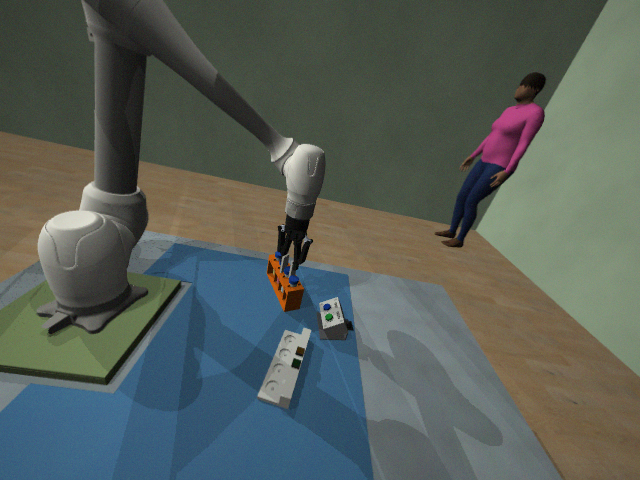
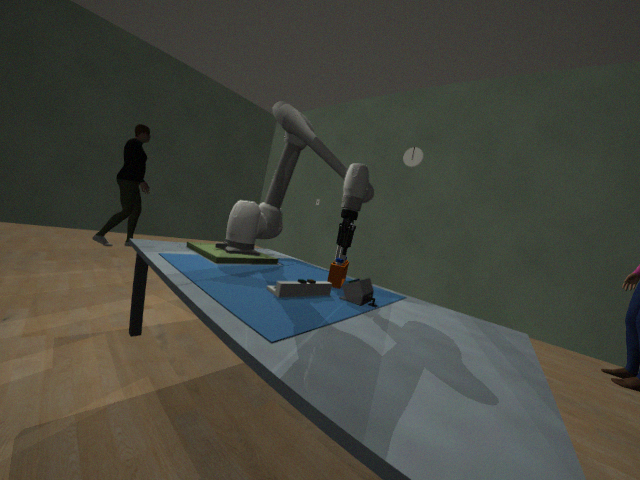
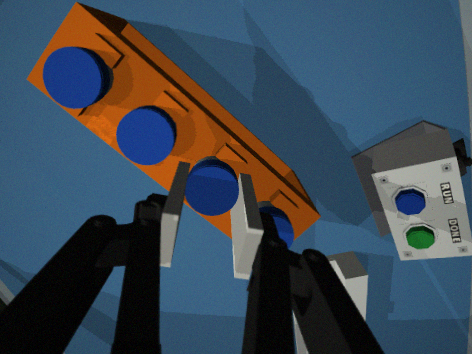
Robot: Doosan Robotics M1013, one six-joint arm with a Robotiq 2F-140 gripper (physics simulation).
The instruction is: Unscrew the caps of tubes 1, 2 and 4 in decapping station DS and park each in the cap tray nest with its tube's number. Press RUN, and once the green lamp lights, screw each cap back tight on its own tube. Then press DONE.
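Places are measured from the arm's base along level axes (x ahead, y left, z up), in centimetres.
Pixels of known places: gripper, fingertip midpoint: (image 1: 287, 273) (image 3: 211, 187); arm's base at its link origin: (image 1: 98, 302) (image 2: 238, 251).
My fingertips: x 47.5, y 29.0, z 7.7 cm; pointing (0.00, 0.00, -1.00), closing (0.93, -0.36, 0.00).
For each thing: its top centre in the pictures, then the offset to it from my fingertips.
- orange decapping station at its top centre: (image 3: 182, 156) (image 1: 285, 269) (image 2: 341, 261) dx -1.4, dy +2.5, dz +0.0 cm
- blue cap at its top centre: (image 3: 211, 192) dx +0.2, dy +0.5, dz +1.8 cm
- nearest cap at its top centre: (image 3: 269, 237) (image 1: 294, 278) dx +3.4, dy -3.6, dz +1.8 cm
- white cap tray at its top centre: (image 1: 288, 353) (image 2: 302, 277) dx +10.4, dy -26.9, dz -5.0 cm
- grey button box at its top centre: (image 3: 450, 219) (image 1: 335, 308) (image 2: 360, 278) dx +20.0, dy -7.5, dz -1.9 cm
- blue button at its top centre: (image 3: 416, 206) (image 1: 327, 305) dx +17.1, dy -6.1, dz -2.9 cm
- green button at its top centre: (image 3: 426, 242) (image 1: 329, 315) dx +18.7, dy -10.3, dz -2.9 cm
The orange decapping station (image 1: 286, 291) (image 2: 337, 275) (image 3: 199, 116) stands on the blue mat with four blue-capped tubes in a row. My gripper (image 1: 290, 267) (image 2: 340, 257) (image 3: 211, 187) reaches down onto it and is shut on the blue cap (image 3: 211, 187) of the tube second from the end nearest the button box. That cap still sits on its tube in the station. The two farther caps (image 3: 78, 77) (image 3: 145, 135) are free; the nearest cap (image 3: 278, 221) is partly hidden behind my right finger. The white cap tray (image 1: 290, 381) (image 2: 301, 289) lies in front with its nests empty.
A grey button box (image 1: 330, 329) (image 2: 358, 290) (image 3: 368, 158) with a blue button (image 1: 327, 307) (image 3: 404, 201) and a green button (image 1: 329, 316) (image 3: 409, 237) sits right of the station. The arm's base stands on a green plate (image 1: 123, 329). A person (image 1: 499, 152) (image 2: 132, 181) walks beyond the table.
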